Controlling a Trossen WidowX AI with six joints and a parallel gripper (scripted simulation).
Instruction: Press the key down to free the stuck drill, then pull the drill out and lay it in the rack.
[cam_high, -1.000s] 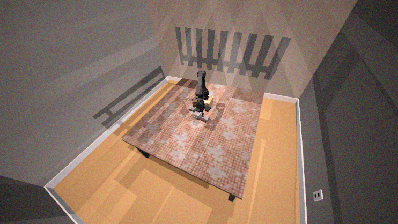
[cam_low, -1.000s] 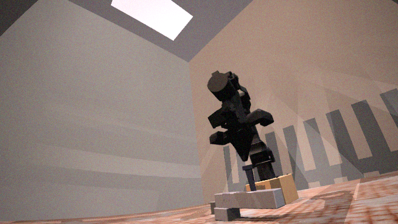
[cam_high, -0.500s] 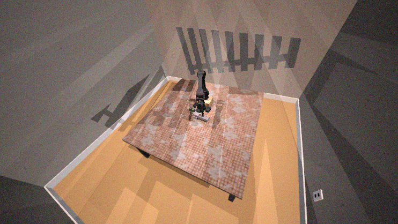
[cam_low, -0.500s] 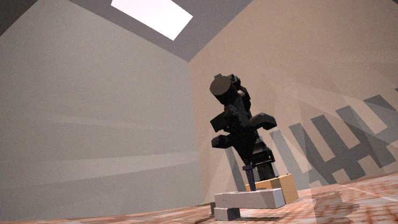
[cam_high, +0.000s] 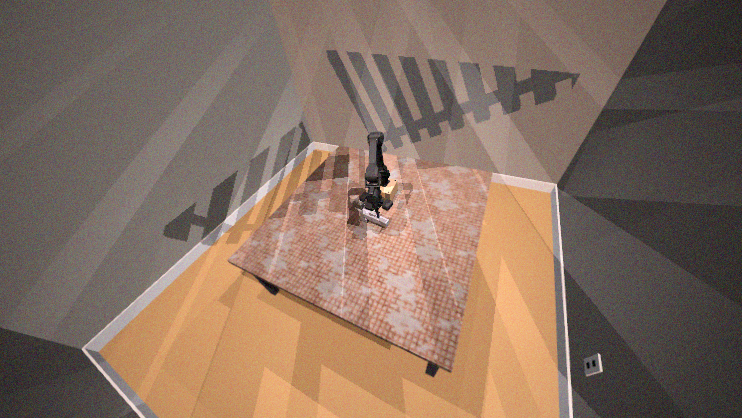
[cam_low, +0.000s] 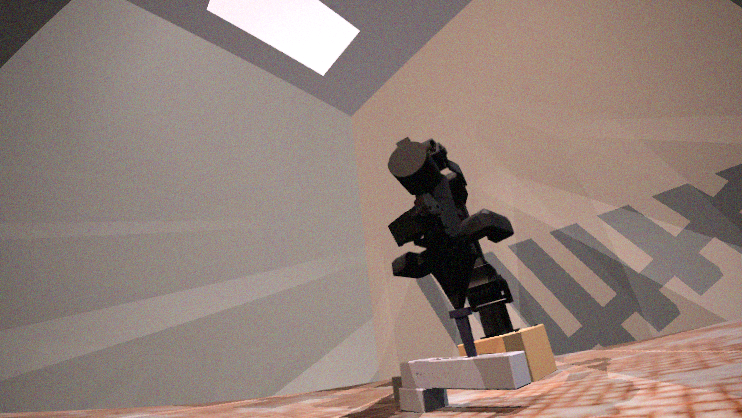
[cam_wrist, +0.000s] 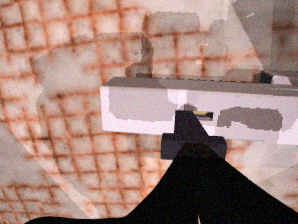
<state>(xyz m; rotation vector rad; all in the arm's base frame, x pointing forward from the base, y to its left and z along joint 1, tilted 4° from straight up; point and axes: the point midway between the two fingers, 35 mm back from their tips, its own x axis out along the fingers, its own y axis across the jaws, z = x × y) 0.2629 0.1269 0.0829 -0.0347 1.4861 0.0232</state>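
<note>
My gripper tip is now 3 cm above the dark key. From my gripper tip the other things lie so: dark block 21 cm to the right, 10 cm below, 7 cm behind; grey block 9 cm below, 4 cm to the right; drill 8 cm below, 6 cm to the right.
</note>
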